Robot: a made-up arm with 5 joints.
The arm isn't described. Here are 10 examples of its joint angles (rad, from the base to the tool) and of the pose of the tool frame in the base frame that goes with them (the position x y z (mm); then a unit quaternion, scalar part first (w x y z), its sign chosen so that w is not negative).
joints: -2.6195 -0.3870 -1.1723 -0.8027 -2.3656
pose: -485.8 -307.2 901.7 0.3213 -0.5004 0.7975 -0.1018
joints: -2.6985 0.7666 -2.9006 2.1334 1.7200
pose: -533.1 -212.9 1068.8 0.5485 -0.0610 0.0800 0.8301
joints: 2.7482 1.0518 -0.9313 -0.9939 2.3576
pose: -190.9 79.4 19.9 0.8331 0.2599 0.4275 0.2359
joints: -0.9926 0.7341 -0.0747 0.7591 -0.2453
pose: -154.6 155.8 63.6 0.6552 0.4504 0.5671 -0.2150
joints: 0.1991 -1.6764 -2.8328 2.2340 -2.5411
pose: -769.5 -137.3 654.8 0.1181 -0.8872 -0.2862 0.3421
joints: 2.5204 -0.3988 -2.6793 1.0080 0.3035
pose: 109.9 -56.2 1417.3 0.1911 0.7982 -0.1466 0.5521
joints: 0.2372 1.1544 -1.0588 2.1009 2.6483
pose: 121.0 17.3 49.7 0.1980 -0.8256 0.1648 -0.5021
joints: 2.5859 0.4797 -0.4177 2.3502 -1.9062
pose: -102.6 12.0 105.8 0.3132 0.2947 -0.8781 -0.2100
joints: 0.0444 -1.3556 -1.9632 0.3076 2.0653
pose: -397.7 -53.7 1259.6 0.0610 0.8419 -0.5343 0.0446
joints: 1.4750 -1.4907 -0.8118 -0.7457 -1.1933
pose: -16.8 133.0 1167.6 0.1002 0.0816 -0.9878 0.0865
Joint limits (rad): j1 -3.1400..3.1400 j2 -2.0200..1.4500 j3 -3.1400..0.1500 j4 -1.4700..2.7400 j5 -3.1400..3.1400
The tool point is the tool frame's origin. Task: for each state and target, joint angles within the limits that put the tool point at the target. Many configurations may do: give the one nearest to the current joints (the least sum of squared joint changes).
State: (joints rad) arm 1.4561 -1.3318 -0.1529 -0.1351 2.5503
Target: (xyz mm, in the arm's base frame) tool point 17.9 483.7 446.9
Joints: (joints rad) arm 1.5147 -0.7261 -0.2167 -0.1291 2.5485
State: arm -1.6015 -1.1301 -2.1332 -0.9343 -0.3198
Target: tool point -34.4 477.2 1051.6
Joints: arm -1.5769 -1.6966 -1.7658 -1.4700 -0.3824
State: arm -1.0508 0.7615 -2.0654 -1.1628 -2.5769
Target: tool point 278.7 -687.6 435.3
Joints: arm -1.1830 1.3545 -2.4014 -0.5406 -2.7341
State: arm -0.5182 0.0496 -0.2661 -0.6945 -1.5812
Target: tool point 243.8 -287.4 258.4
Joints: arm -0.8619 -0.0465 -0.3173 -0.7340 -1.5537
